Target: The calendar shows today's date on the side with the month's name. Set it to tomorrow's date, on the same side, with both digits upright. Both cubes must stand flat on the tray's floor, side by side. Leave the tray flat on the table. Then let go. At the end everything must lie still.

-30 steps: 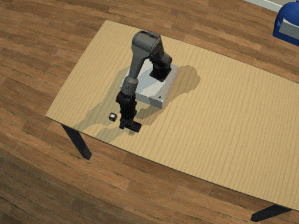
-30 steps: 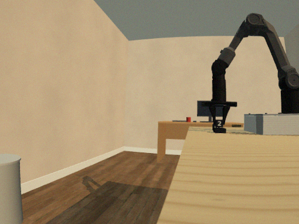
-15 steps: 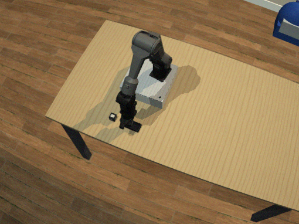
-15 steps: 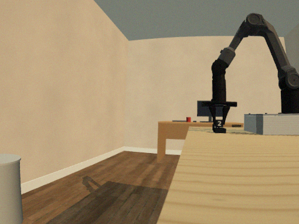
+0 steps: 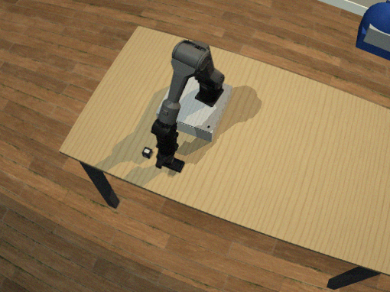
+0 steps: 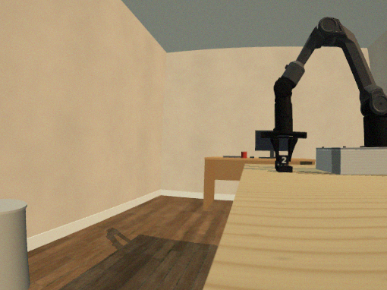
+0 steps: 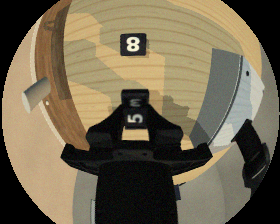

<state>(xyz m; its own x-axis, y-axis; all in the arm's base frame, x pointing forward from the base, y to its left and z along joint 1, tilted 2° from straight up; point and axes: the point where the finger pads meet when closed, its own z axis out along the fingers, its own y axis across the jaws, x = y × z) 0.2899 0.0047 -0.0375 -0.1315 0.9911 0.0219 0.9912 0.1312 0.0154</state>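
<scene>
The calendar tray is 30 mm below my hand and 20 mm to the left of it. From my hand the other things lie so: black calendar cube: right at my hand.
</scene>
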